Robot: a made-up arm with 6 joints.
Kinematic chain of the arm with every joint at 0, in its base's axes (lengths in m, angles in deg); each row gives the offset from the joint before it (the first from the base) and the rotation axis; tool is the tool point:
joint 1: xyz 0 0 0.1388 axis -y
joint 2: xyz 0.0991 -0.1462 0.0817 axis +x
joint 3: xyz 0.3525 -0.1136 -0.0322 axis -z
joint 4: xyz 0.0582 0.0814 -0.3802 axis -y
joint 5: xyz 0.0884 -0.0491 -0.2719 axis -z
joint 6: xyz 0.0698 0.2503 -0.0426 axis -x
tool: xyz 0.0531 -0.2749 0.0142
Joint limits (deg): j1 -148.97..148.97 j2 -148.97..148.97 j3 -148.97..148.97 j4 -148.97..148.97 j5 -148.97..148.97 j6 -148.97..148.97
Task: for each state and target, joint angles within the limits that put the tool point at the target. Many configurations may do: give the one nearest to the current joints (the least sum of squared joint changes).
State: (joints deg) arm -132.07 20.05 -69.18 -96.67 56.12 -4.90
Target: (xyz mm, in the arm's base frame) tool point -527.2 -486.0 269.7
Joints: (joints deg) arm -141.67 10.76 -55.30 -107.14 56.34 -12.62
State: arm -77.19 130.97 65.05 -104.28 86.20 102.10
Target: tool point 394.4 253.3 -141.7
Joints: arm -91.69 131.83 64.08 -143.25 102.92 71.32
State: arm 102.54 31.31 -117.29 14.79 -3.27 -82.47
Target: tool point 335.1 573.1 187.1
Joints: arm 100.52 41.30 -118.41 32.62 0.45 -82.14
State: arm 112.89 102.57 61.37 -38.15 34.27 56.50
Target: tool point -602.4 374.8 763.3
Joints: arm 107.96 133.14 40.15 -30.41 17.27 77.84
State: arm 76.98 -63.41 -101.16 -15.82 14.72 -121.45
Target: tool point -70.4 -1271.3 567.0
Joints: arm 70.02 -75.41 -132.12 -51.86 31.03 -110.14
